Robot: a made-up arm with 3 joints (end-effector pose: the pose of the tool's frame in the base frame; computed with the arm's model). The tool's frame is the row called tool. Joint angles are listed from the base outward.
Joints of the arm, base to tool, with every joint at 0 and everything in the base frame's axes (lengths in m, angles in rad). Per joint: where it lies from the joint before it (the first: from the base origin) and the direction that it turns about. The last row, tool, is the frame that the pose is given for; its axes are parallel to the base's.
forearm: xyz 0 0 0.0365 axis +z
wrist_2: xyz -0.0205 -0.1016 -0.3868 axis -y
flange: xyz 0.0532 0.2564 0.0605 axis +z
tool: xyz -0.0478 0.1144 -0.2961
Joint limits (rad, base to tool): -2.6..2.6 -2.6..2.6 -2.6..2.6
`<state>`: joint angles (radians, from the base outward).
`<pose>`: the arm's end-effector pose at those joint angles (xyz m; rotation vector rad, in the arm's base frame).
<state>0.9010 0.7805 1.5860</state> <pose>-0.0190 0.1456 -0.5603 -0.3396 -0.9524 2.3277</pose>
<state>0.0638 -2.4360 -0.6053</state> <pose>-0.2505 0.2606 -0.2222 -0.8047 2.3150 -0.2414</pose>
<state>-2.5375 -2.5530 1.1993</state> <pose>0.1623 -0.0724 -0.1151 2.5205 -0.7731 -0.4956</pose>
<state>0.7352 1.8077 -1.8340</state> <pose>0.0092 0.2391 -0.1238 1.8013 -0.5301 -0.7719</pose>
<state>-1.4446 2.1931 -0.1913</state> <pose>0.2935 -0.1186 -0.1902 -1.3765 -1.9012 -0.8793</pose>
